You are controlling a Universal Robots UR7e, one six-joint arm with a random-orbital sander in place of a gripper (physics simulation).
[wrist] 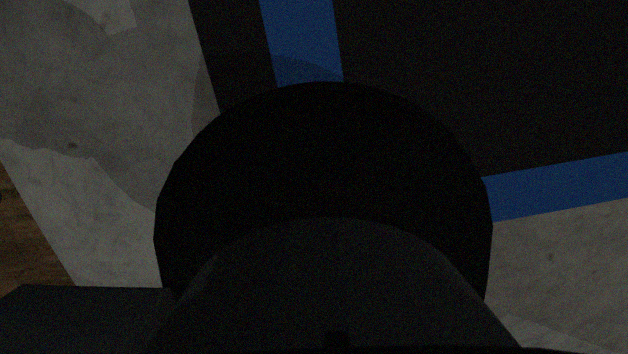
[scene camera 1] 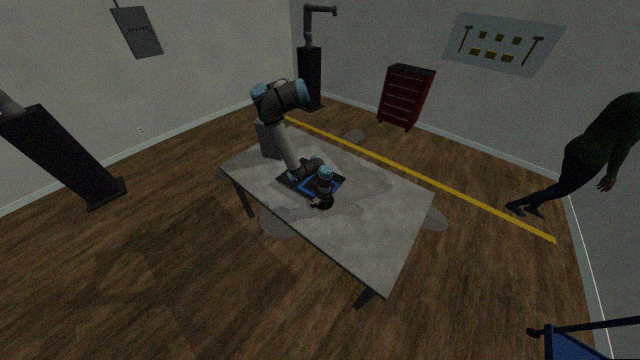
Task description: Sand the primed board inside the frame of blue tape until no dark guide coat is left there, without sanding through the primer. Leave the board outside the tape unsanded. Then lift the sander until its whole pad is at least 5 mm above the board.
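Places are measured from the arm's base along level axes (x ahead, y left, z up), in millimetres.
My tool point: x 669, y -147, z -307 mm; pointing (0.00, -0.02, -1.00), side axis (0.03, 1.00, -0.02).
Behind a point stands the place of what it marks.
The board (scene camera 1: 287,179) {y -169, x 352, z -305 mm} (wrist: 450,75) {y -94, x 602, z -305 mm} lies on the table and looks dark both inside and outside the tape. The frame of blue tape (scene camera 1: 306,190) {y -151, x 522, z -304 mm} (wrist: 302,30) {y -148, x 583, z -304 mm} shows in part; in the wrist view its near left corner is hidden behind the sander. The sander (scene camera 1: 325,202) (wrist: 320,160), mounted in place of a gripper, has a black round pad. In the scene view it is at the board's front edge. In the wrist view it overlaps the tape corner and bare table. A shadow crosses the tape beside it. The pad's height and any contact cannot be told. It has no fingers to judge.
The grey table (scene camera 1: 370,240) {y -147, x 1021, z -348 mm} carries the arm (scene camera 1: 285,145) {y -244, x 490, z 85 mm} and a grey box (scene camera 1: 267,140) {y -77, x 35, z -168 mm} near its base. A red tool cabinet (scene camera 1: 405,95) stands at the back. A person (scene camera 1: 590,147) is at the right, beyond the yellow floor line (scene camera 1: 430,180). Dark pedestals (scene camera 1: 57,155) (scene camera 1: 309,75) stand left and behind.
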